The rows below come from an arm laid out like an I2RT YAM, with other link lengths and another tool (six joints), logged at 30 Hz.
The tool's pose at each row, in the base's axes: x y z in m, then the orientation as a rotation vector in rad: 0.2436, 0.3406, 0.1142, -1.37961, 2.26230, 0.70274; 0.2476, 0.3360, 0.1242, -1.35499, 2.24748, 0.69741; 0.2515, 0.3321, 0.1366, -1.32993, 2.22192, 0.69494; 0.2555, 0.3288, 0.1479, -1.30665, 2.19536, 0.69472; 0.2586, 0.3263, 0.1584, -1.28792, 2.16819, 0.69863; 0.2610, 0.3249, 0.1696, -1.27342, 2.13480, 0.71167; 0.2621, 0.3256, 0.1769, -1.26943, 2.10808, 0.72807; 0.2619, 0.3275, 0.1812, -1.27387, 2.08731, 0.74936; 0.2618, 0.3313, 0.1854, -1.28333, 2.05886, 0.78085
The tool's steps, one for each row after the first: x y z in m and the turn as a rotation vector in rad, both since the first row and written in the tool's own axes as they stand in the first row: -0.0042, -0.0033, -0.0104, 0.01514, -0.02303, 0.00261; -0.0103, -0.0057, -0.0223, 0.03032, -0.05463, 0.00038; -0.0161, -0.0082, -0.0330, 0.04340, -0.08643, -0.00267; -0.0217, -0.0097, -0.0426, 0.05193, -0.11702, -0.00735; -0.0281, -0.0100, -0.0522, 0.05328, -0.15154, -0.01557; -0.0333, -0.0092, -0.0575, 0.04711, -0.17606, -0.02469; -0.0370, -0.0074, -0.0598, 0.03324, -0.19237, -0.03374; -0.0420, -0.0050, -0.0608, 0.01099, -0.21292, -0.04727
